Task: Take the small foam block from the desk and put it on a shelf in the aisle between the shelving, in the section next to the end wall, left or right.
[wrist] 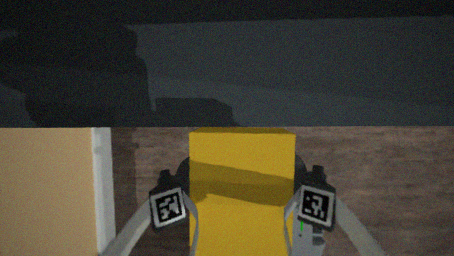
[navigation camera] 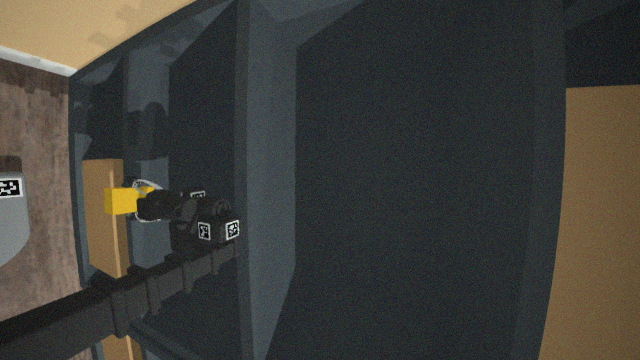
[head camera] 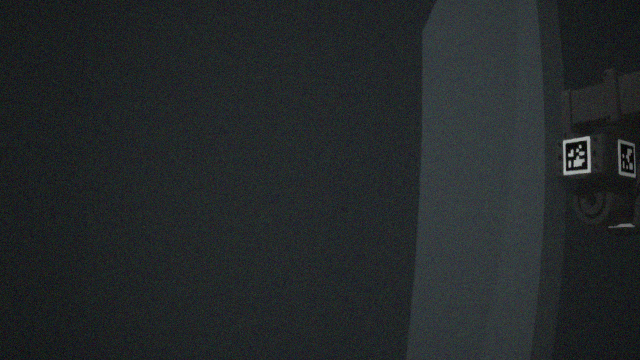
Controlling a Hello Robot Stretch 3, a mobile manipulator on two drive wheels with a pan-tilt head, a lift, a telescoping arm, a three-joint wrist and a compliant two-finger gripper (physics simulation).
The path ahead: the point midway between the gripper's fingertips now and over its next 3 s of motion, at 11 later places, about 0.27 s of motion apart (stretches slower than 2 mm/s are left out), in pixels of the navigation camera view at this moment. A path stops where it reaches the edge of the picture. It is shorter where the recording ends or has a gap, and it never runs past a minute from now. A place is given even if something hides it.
My gripper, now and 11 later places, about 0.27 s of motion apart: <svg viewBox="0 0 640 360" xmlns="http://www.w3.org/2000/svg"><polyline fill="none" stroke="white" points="129,198 124,198 114,199 99,201 80,203 64,205 55,206 52,207 51,206 48,206 45,205 43,204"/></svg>
